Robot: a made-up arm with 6 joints. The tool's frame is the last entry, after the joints.
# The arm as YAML. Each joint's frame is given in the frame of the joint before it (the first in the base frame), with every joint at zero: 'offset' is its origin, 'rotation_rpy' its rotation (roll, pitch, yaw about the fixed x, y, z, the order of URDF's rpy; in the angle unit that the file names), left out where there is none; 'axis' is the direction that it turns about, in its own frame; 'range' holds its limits. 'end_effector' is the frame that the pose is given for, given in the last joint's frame.
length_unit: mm
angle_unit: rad
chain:
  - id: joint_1
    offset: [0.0, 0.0, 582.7]
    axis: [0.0, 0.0, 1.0]
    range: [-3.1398, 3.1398]
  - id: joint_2
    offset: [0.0, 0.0, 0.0]
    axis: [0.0, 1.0, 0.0]
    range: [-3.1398, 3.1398]
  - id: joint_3
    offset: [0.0, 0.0, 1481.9]
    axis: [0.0, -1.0, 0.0]
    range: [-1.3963, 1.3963]
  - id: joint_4
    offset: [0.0, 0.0, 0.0]
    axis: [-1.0, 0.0, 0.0]
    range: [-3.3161, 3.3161]
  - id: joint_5
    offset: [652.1, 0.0, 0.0]
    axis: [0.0, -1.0, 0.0]
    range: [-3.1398, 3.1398]
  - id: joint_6
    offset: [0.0, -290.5, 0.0]
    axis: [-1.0, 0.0, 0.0]
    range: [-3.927, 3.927]
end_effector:
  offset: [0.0, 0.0, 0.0]
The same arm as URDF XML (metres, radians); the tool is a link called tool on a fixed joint. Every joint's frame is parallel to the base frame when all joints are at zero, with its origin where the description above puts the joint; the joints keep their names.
<robot name="arm">
  <joint name="joint_1" type="revolute">
    <parent link="base"/>
    <child link="link1"/>
    <origin xyz="0 0 0.5827" rpy="0 0 0"/>
    <axis xyz="0 0 1"/>
    <limit lower="-3.1398" upper="3.1398"/>
  </joint>
  <joint name="joint_2" type="revolute">
    <parent link="link1"/>
    <child link="link2"/>
    <origin xyz="0 0 0" rpy="0 0 0"/>
    <axis xyz="0 1 0"/>
    <limit lower="-3.1398" upper="3.1398"/>
  </joint>
  <joint name="joint_3" type="revolute">
    <parent link="link2"/>
    <child link="link3"/>
    <origin xyz="0 0 1.4819" rpy="0 0 0"/>
    <axis xyz="0 -1 0"/>
    <limit lower="-1.3963" upper="1.3963"/>
  </joint>
  <joint name="joint_4" type="revolute">
    <parent link="link3"/>
    <child link="link4"/>
    <origin xyz="0 0 0" rpy="0 0 0"/>
    <axis xyz="-1 0 0"/>
    <limit lower="-3.3161" upper="3.3161"/>
  </joint>
  <joint name="joint_5" type="revolute">
    <parent link="link4"/>
    <child link="link5"/>
    <origin xyz="0.6521 0 0" rpy="0 0 0"/>
    <axis xyz="0 -1 0"/>
    <limit lower="-3.1398" upper="3.1398"/>
  </joint>
  <joint name="joint_6" type="revolute">
    <parent link="link5"/>
    <child link="link6"/>
    <origin xyz="0 -0.2905 0" rpy="0 0 0"/>
    <axis xyz="-1 0 0"/>
    <limit lower="-3.927" upper="3.927"/>
  </joint>
  <joint name="tool_fixed" type="fixed">
    <parent link="link6"/>
    <child link="tool"/>
    <origin xyz="0 0 0" rpy="0 0 0"/>
  </joint>
  <link name="base"/>
  <link name="link1"/>
  <link name="link2"/>
  <link name="link3"/>
  <link name="link4"/>
  <link name="link5"/>
  <link name="link6"/>
  <link name="tool"/>
</robot>

